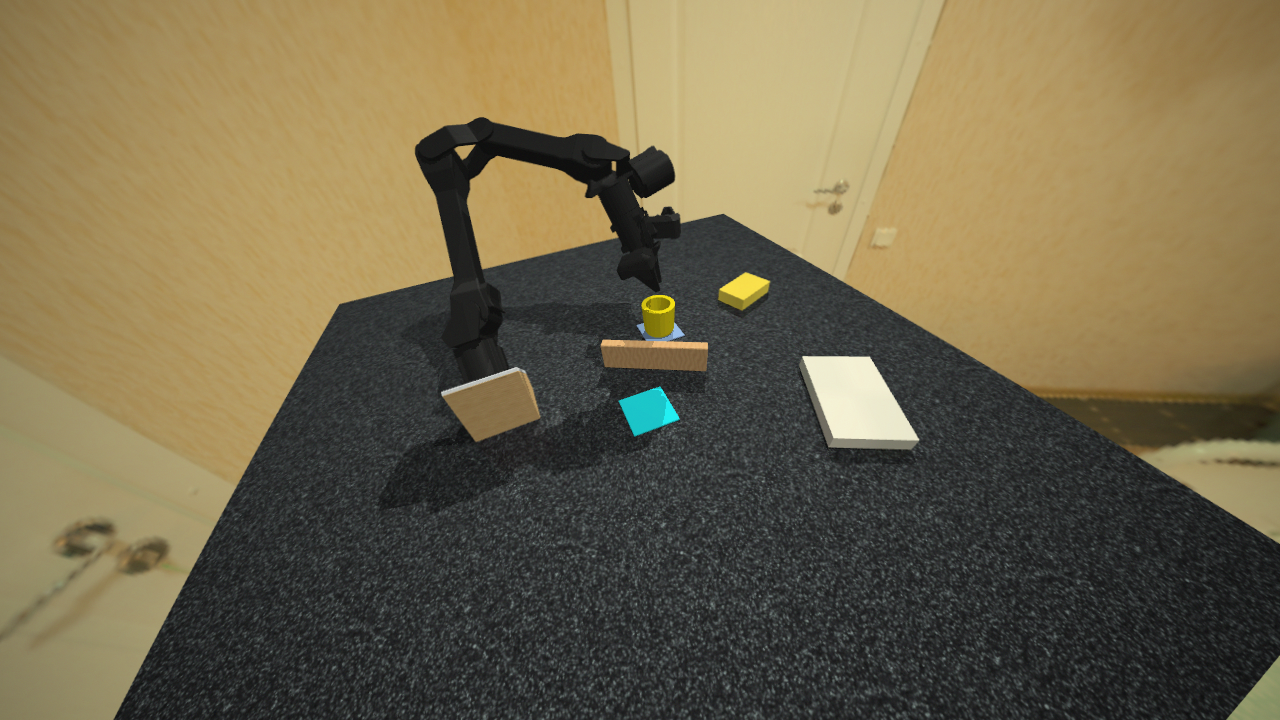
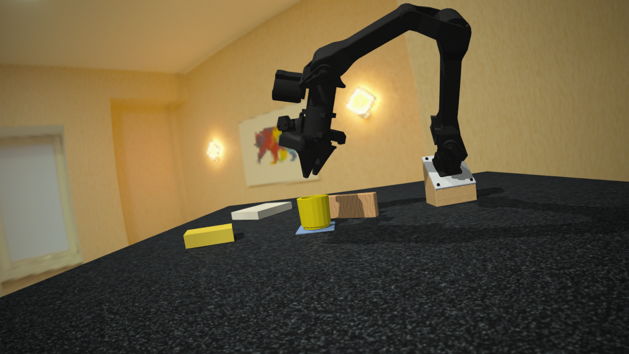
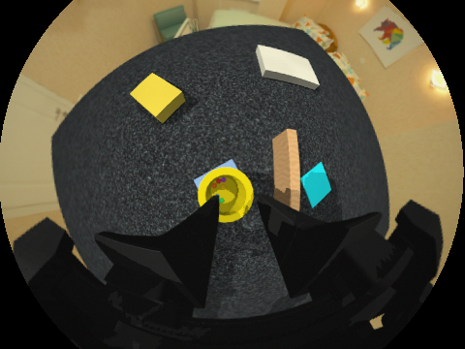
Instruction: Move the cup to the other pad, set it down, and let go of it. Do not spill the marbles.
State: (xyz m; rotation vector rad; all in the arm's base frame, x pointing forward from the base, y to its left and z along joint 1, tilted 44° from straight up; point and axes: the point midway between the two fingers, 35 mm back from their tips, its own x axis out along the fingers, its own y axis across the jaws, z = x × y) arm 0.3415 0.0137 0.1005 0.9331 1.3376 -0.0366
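Now: gripper tip 10 mm to the right of the yellow cup and 80 mm above it. From my gripper tip the other things lie so: wooden block 60 mm behind, 90 mm to the right, 100 mm below; then light blue pad 10 mm to the left, 130 mm below; then blue marble 20 mm to the left, 100 mm below.
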